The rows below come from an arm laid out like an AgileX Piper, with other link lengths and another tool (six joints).
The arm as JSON. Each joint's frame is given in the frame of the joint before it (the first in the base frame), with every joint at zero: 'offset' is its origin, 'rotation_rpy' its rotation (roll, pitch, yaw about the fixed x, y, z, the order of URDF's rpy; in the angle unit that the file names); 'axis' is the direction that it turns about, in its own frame. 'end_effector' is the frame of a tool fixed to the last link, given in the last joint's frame.
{
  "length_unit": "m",
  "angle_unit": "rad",
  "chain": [
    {
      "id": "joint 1",
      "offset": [
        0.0,
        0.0,
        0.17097
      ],
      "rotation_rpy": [
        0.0,
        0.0,
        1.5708
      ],
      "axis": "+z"
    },
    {
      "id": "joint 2",
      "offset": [
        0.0,
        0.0,
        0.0
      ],
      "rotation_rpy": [
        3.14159,
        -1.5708,
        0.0
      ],
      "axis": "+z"
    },
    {
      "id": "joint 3",
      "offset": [
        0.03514,
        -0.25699,
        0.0
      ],
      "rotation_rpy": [
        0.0,
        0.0,
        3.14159
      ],
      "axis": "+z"
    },
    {
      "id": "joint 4",
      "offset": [
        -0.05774,
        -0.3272,
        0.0
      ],
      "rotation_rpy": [
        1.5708,
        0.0,
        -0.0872
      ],
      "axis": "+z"
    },
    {
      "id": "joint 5",
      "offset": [
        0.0,
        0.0,
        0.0
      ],
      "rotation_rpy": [
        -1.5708,
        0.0,
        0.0
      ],
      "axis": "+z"
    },
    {
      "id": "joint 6",
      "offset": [
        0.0,
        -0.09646,
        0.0
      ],
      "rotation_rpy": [
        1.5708,
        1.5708,
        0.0
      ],
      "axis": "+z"
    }
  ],
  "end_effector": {
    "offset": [
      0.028,
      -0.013,
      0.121
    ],
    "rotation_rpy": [
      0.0,
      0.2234,
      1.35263
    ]
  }
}
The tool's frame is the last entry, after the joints.
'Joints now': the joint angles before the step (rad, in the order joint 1, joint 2, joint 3, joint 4, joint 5, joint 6). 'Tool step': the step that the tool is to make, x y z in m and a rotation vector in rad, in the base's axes. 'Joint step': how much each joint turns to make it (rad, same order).
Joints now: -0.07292, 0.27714, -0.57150, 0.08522, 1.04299, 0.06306
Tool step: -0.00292, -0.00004, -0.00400, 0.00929, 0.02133, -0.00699
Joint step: -0.00001, 0.00001, -0.00001, -0.00180, 0.02108, 0.01285
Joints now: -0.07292, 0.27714, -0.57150, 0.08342, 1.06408, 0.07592
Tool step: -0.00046, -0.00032, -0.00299, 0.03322, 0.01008, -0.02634
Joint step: -0.00006, 0.00617, -0.00001, 0.00005, 0.00327, 0.04204
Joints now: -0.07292, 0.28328, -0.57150, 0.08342, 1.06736, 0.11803
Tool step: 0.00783, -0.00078, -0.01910, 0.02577, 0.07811, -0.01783
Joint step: -0.00002, 0.07670, -0.00001, 0.00001, 0.00113, 0.02693
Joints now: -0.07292, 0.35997, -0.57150, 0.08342, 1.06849, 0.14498
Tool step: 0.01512, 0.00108, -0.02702, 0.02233, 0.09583, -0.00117
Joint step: -0.00002, 0.12360, 0.00000, 0.01327, -0.02671, 0.00266
